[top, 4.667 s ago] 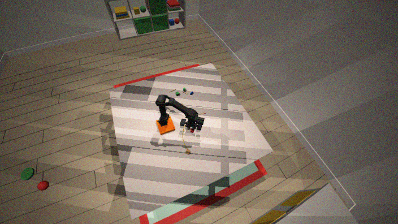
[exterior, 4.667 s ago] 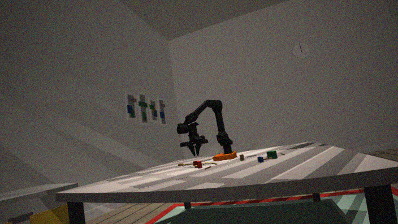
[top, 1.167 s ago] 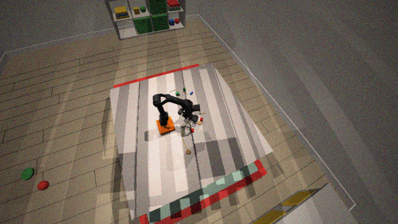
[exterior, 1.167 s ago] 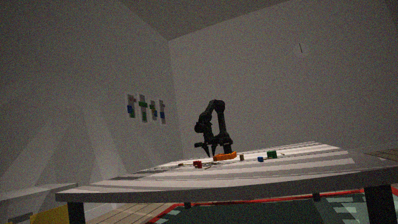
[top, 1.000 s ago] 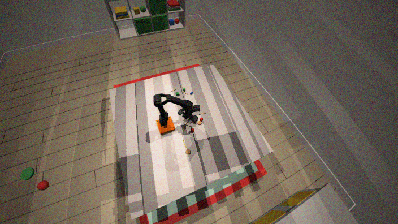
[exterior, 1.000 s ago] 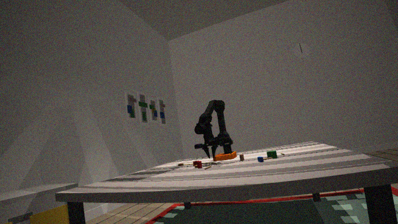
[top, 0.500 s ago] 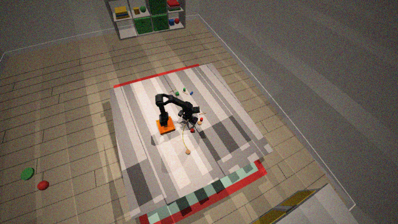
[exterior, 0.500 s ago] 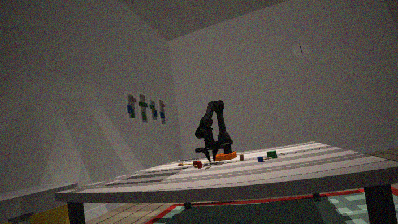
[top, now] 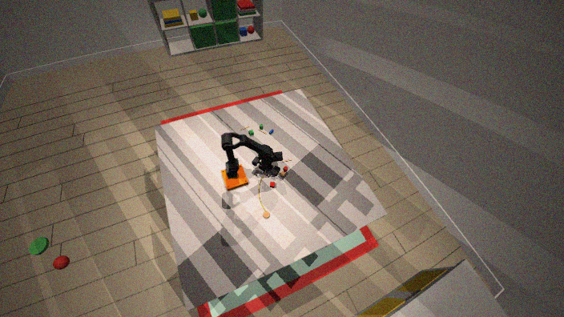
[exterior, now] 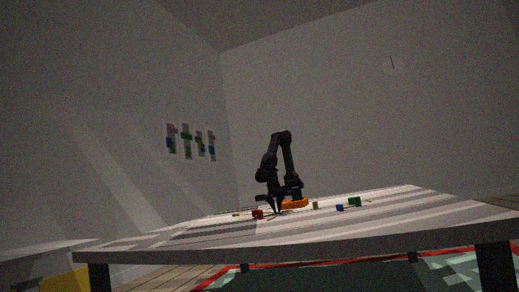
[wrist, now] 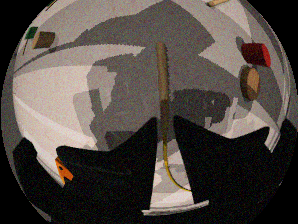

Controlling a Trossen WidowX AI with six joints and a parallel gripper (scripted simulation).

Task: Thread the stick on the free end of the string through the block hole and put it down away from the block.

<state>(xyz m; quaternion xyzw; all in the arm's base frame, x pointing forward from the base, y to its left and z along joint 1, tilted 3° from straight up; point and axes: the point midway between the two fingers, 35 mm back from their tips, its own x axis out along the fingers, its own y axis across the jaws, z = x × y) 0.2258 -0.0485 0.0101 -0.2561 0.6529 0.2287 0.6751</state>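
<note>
My gripper tip is 11 cm to the left of the red wooden block and 1 cm below it. Also, from my gripper tip: wooden disc 10 cm ahead, 6 cm to the right, 1 cm above; then loose stick 16 cm ahead, 4 cm to the left; then wooden cylinder 1 cm ahead, 19 cm to the left, 2 cm above.
</note>
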